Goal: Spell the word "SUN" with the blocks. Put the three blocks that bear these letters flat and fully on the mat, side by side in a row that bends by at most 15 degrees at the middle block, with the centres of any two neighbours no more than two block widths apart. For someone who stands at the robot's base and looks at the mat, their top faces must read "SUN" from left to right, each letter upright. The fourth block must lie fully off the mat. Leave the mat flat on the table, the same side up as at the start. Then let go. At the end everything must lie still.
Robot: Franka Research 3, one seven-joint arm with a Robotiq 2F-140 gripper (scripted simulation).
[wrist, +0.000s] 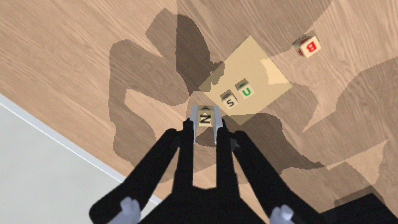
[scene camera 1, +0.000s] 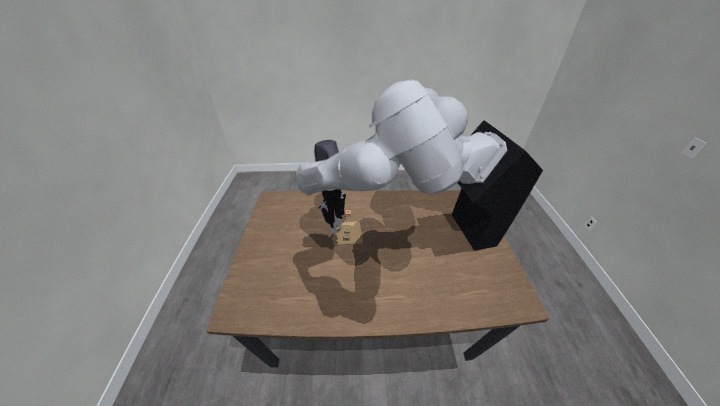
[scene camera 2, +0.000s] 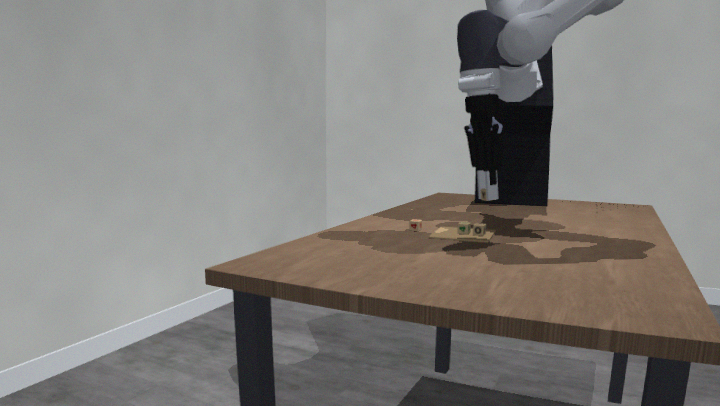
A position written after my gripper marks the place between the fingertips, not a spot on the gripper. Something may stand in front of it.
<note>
In view: my gripper [scene camera 2: 488, 199] and a mat [wrist: 248, 61].
My gripper also shows in the wrist view [wrist: 205, 112] and in scene camera 1 [scene camera 1: 336, 230].
</note>
